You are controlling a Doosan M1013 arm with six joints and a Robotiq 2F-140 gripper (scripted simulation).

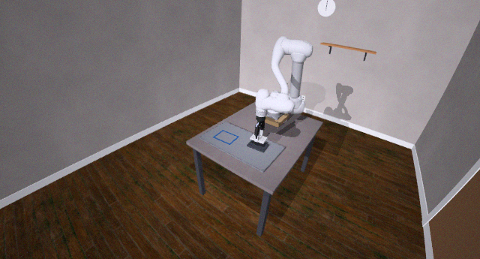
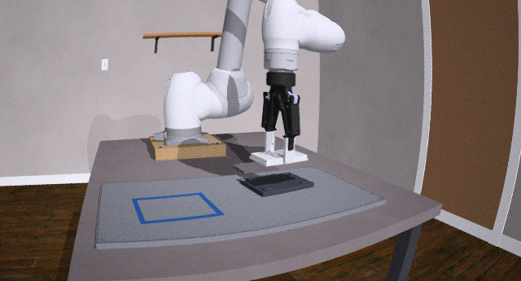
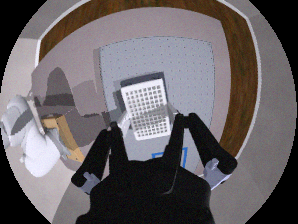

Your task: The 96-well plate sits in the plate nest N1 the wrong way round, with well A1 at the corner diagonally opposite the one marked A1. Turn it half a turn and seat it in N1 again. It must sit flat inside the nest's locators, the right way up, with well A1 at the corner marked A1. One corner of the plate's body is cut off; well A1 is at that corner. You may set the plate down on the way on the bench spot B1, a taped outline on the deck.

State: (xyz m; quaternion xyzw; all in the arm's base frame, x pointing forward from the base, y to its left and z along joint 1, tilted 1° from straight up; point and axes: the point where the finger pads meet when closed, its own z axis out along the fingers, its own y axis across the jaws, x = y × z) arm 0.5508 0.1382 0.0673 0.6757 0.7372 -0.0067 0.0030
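Right now my hand is 100 mm above the dark plate nest N1. Round my hand: white 96-well plate: 20 mm below.
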